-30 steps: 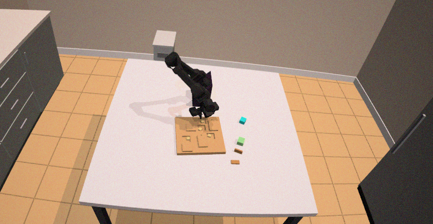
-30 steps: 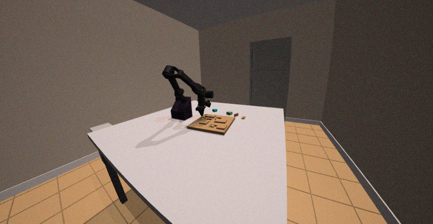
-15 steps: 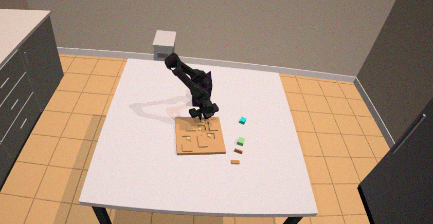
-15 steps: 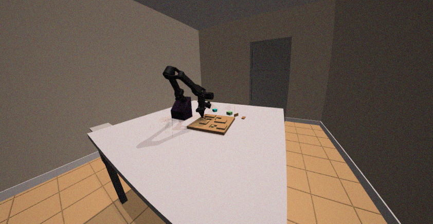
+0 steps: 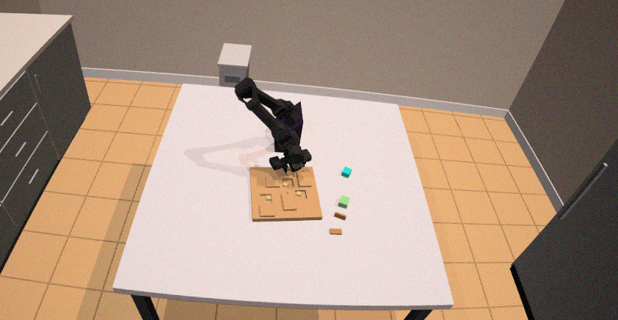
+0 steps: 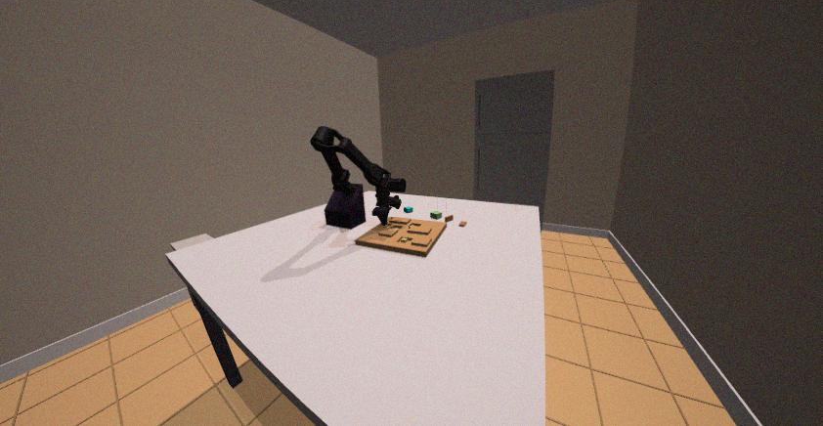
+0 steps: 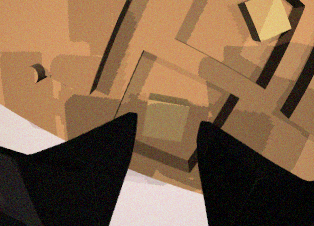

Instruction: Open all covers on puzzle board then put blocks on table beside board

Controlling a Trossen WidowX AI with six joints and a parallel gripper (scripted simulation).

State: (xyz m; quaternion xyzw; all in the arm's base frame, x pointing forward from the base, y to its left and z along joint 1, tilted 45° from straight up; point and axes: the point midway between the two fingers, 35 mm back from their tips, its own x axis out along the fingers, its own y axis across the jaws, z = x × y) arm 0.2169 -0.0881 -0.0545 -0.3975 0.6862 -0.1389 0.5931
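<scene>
The cyan block is 280 mm to the left of my gripper tip, 30 mm behind it and 10 mm below it. The rest, counted from my gripper tip: dark brown block: 240 mm ahead, 220 mm to the left, 10 mm below; green block: 240 mm to the left, 160 mm ahead, 10 mm below.
</scene>
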